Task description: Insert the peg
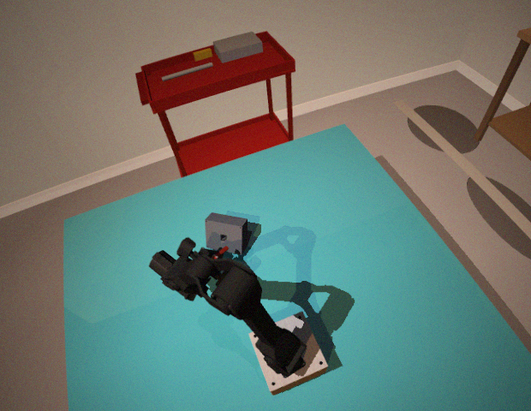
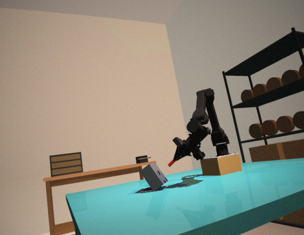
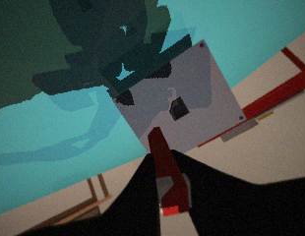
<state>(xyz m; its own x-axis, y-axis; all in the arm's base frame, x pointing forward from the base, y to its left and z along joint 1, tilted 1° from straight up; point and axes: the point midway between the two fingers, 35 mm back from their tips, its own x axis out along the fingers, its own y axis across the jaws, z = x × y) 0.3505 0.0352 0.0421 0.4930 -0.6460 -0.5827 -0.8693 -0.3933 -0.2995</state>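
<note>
The grey sloped panel is 9 cm ahead of my gripper tip, 6 cm below it and 5 cm to the right of it. From my gripper tip the other things lie so: red peg 1 cm to the left, 1 cm behind, 1 cm above.
</note>
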